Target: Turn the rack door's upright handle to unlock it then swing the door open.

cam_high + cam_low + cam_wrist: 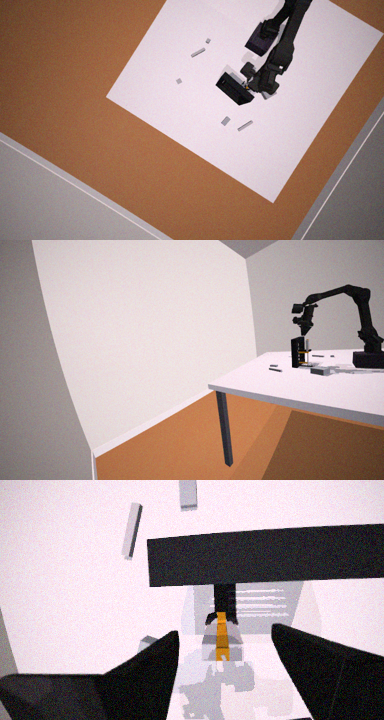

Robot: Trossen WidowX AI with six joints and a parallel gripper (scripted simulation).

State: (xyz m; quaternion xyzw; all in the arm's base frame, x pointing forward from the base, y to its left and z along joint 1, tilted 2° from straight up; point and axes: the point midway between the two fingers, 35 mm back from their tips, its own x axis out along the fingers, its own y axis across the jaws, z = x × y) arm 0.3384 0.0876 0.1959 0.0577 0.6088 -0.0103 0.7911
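The handle is 3 cm behind my gripper tip and 11 cm below it. Also, from my gripper tip: cube 16 cm behind, 36 cm to the right, 23 cm below.
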